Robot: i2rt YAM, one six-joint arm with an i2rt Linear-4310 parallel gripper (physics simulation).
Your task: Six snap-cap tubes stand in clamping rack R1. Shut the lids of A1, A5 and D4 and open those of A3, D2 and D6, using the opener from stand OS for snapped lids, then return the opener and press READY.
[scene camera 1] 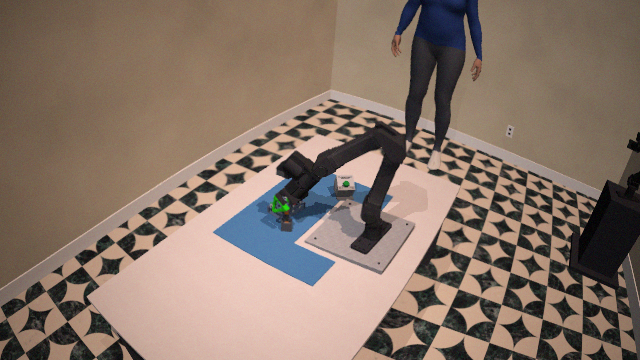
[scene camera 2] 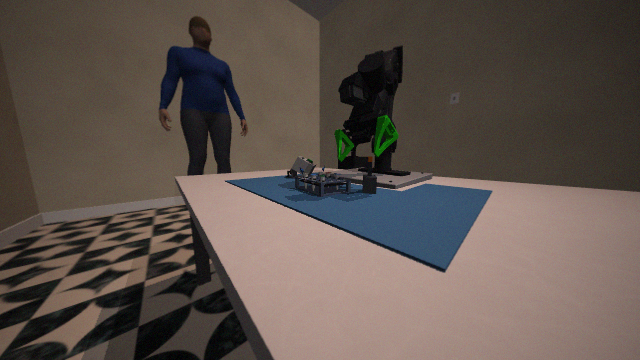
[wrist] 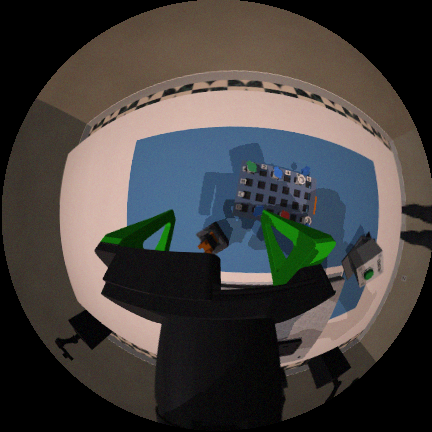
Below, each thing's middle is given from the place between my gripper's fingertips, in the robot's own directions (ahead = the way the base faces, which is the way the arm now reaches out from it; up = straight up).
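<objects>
Grey box with green button (wrist: 365, 258): 330 mm right of my hand, 70 mm behind it, 40 mm below it.
</objects>
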